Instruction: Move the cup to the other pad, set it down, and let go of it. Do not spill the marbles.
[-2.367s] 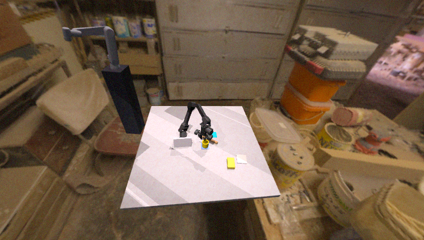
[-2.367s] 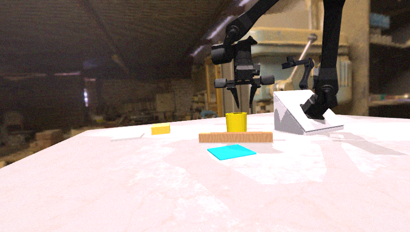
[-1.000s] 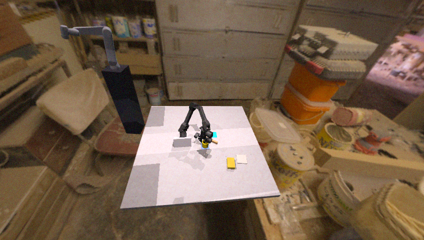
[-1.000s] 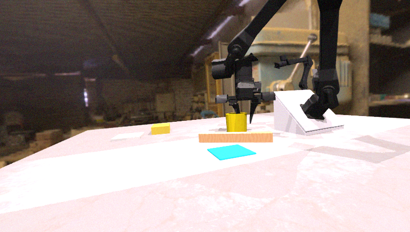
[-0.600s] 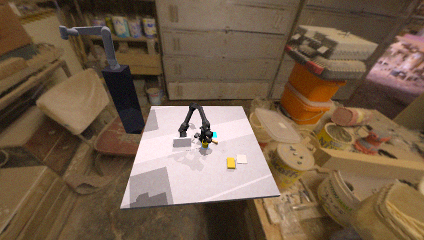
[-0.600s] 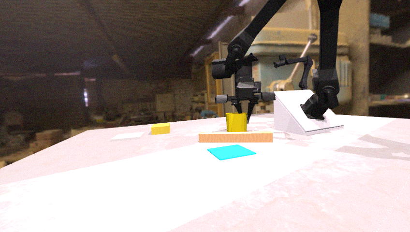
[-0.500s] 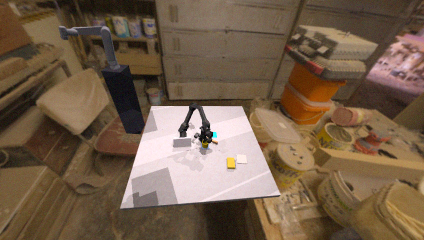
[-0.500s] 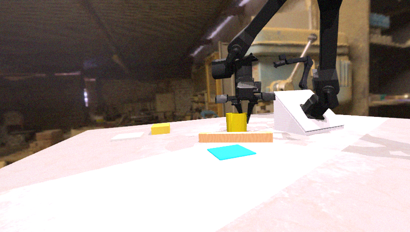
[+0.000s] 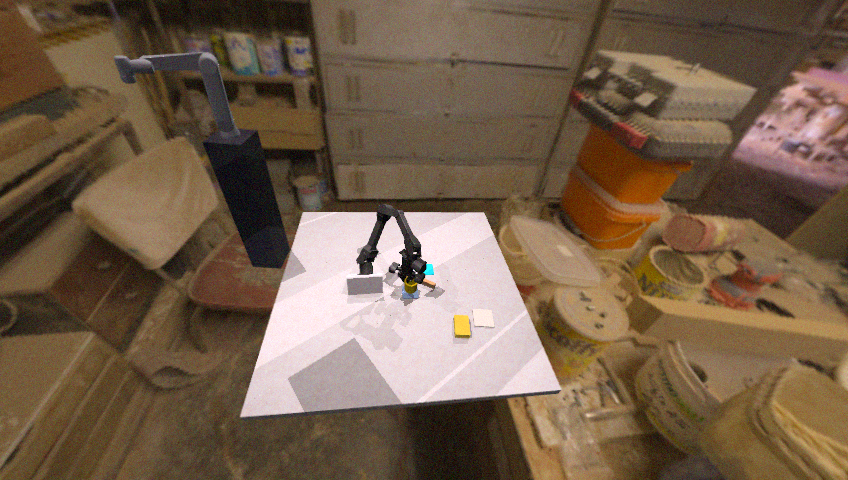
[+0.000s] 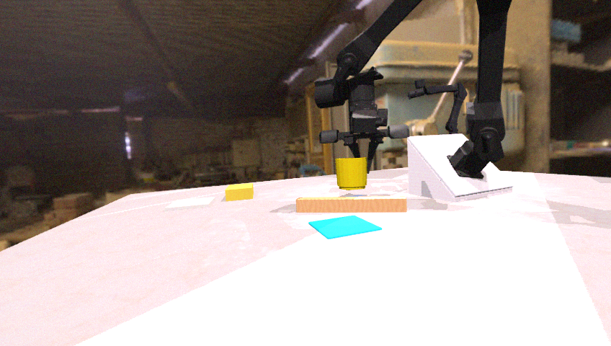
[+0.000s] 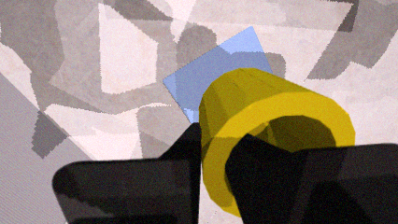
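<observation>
Right now my gripper tip is 110 mm short of the cyan pad, 170 mm to the right of it and 70 mm above it. Round my gripper tip: yellow cup: 20 mm ahead, 10 mm to the right; blue pad: 30 mm ahead, 10 mm to the right, 70 mm below; wooden bar: 70 mm ahead, 80 mm to the left, 60 mm below.
</observation>
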